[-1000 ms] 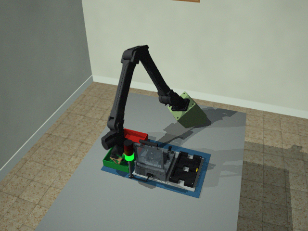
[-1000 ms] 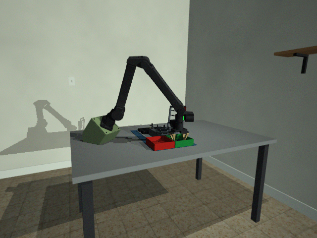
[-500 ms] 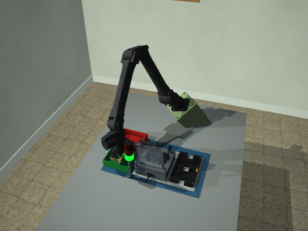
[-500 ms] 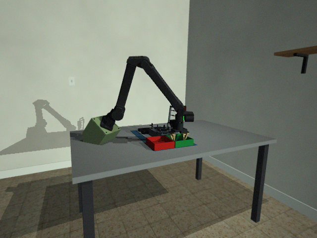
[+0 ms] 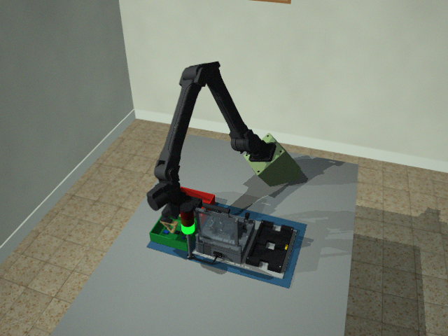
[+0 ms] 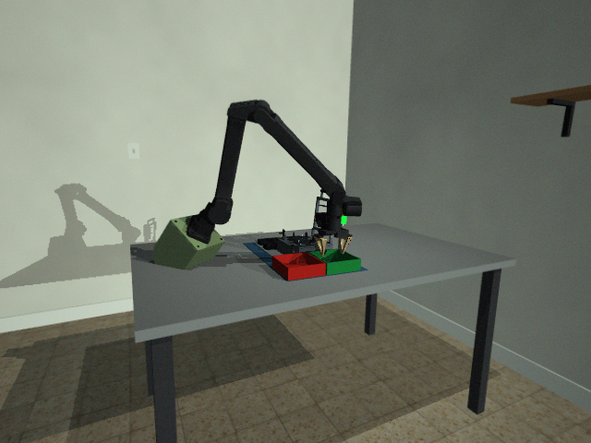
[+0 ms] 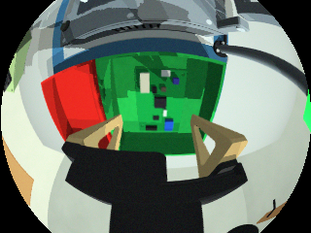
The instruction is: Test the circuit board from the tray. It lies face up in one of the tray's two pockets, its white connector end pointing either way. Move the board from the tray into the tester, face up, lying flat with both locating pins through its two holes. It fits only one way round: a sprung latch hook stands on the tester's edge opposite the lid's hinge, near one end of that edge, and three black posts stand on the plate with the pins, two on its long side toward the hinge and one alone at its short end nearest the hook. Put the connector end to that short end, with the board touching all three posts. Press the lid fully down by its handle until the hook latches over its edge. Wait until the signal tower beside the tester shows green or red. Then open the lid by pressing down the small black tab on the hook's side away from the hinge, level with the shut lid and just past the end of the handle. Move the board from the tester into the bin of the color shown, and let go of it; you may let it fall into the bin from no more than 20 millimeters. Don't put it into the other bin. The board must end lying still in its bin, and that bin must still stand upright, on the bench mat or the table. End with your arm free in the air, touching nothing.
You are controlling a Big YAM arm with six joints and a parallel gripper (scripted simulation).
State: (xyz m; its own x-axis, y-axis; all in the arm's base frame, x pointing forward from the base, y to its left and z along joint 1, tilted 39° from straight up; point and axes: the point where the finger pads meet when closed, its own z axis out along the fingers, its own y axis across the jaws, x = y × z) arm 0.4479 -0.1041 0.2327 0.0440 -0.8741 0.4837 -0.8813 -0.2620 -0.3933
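Now: hand 40 mm above the green bin. Round my hand: tester plate 200 mm to the left, 40 mm behind, 10 mm above; then green circuit board 50 mm below, 10 mm ahead; then red bin 140 mm behind, 40 mm below, 10 mm to the right.
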